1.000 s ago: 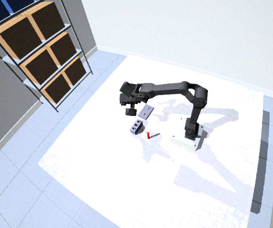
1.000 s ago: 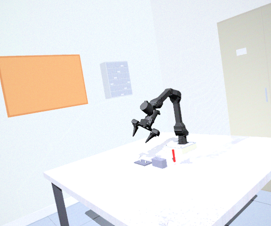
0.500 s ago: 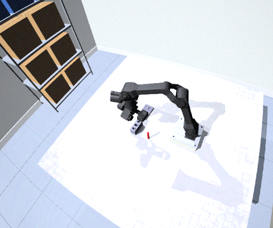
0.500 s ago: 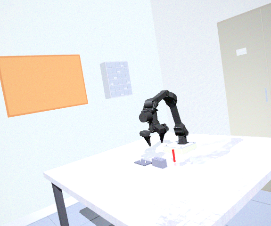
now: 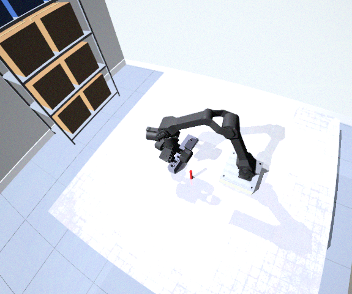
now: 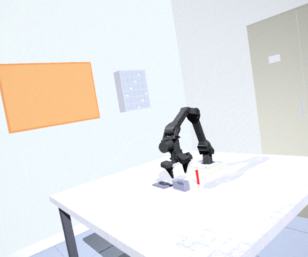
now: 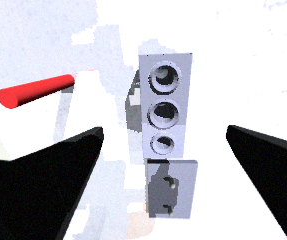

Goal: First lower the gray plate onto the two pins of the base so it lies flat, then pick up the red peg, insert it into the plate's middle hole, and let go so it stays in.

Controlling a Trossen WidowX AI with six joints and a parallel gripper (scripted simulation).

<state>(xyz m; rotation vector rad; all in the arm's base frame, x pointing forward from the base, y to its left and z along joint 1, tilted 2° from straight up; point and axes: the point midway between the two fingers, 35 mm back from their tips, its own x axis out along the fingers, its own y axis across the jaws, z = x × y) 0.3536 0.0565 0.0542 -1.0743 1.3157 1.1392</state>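
Now: gripper tip 40 mm above the gray plate. The rest, counted from my gripper tip: base: 150 mm to the right, 70 mm below; red peg: 100 mm behind, 40 mm to the left, 40 mm below.
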